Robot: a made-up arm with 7 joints. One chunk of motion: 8 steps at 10 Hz.
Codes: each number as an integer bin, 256 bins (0 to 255) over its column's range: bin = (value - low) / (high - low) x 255, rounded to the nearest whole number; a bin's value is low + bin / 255 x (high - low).
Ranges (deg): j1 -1.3..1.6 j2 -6..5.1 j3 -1.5..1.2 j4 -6.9..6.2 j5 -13.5..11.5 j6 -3.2..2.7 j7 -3..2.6
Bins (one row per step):
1: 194 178 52 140 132 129 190
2: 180 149 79 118 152 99 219
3: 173 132 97 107 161 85 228
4: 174 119 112 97 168 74 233
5: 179 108 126 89 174 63 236
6: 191 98 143 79 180 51 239
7: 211 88 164 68 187 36 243
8: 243 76 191 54 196 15 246
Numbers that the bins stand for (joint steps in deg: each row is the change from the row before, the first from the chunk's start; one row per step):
1: 0.906 1.748 -0.949 0.292 -0.559 -0.215 1.173
2: 0.747 0.486 -0.664 -0.838 1.402 -0.909 1.809
3: 0.667 -0.254 -0.473 -1.403 2.284 -1.233 2.007
4: 0.679 -0.820 -0.314 -1.917 2.971 -1.488 2.117
5: 0.736 -1.299 -0.166 -2.328 3.559 -1.742 2.183
6: 0.872 -1.734 0.014 -2.842 4.147 -2.020 2.249
7: 1.100 -2.169 0.236 -3.407 4.833 -2.367 2.336
8: 1.464 -2.692 0.522 -4.126 5.716 -2.853 2.402

